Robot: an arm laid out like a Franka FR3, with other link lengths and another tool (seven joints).
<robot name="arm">
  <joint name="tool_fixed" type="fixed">
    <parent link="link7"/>
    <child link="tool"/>
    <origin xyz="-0.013 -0.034 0.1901" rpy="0 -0.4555 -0.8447"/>
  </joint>
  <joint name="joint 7" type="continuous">
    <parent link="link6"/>
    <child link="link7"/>
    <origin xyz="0 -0.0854 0" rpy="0 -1.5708 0"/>
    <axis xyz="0 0 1"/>
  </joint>
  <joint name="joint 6" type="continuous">
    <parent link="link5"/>
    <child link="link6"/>
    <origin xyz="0 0 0" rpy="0 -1.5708 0"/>
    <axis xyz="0 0 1"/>
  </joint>
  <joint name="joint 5" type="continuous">
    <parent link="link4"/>
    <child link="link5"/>
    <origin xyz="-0.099 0.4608 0" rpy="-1.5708 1.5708 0"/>
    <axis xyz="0 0 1"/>
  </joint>
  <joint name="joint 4" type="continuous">
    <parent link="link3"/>
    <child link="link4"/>
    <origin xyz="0 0.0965 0" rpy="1.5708 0 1.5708"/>
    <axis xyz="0 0 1"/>
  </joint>
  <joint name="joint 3" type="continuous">
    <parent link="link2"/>
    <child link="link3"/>
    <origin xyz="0.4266 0 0" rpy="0 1.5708 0"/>
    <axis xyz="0 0 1"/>
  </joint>
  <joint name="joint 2" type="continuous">
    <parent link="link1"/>
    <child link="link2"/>
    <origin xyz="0 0 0" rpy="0 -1.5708 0"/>
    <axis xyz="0 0 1"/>
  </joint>
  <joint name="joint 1" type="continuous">
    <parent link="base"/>
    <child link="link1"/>
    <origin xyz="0 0 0.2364" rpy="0 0 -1.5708"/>
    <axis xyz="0 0 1"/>
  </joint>
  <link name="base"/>
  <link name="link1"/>
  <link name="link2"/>
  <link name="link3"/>
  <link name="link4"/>
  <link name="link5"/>
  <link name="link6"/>
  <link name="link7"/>
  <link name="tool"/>
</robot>
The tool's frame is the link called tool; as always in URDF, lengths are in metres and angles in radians. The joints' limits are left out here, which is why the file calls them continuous.
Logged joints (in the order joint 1, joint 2, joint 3, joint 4, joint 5, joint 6, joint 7), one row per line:
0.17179 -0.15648 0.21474 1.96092 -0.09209 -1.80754 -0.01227
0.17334 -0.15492 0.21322 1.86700 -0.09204 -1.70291 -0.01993
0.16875 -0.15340 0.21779 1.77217 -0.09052 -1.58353 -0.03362
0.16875 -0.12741 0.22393 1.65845 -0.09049 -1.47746 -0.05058
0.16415 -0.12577 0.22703 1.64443 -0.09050 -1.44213 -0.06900
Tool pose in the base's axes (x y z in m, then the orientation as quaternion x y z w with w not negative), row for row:
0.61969 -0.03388 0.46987 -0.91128 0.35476 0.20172 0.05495
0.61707 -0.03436 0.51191 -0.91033 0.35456 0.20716 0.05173
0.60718 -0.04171 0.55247 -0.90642 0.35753 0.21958 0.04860
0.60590 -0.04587 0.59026 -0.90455 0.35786 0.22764 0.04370
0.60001 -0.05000 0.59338 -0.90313 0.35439 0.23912 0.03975
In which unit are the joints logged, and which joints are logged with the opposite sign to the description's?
The joints are logged in radians. Opposite sign: joint 3, joint 4, joint 6.
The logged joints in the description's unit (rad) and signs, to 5 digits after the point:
0.17179 -0.15648 -0.21474 -1.96092 -0.09209 1.80754 -0.01227
0.17334 -0.15492 -0.21322 -1.86700 -0.09204 1.70291 -0.01993
0.16875 -0.15340 -0.21779 -1.77217 -0.09052 1.58353 -0.03362
0.16875 -0.12741 -0.22393 -1.65845 -0.09049 1.47746 -0.05058
0.16415 -0.12577 -0.22703 -1.64443 -0.09050 1.44213 -0.06900

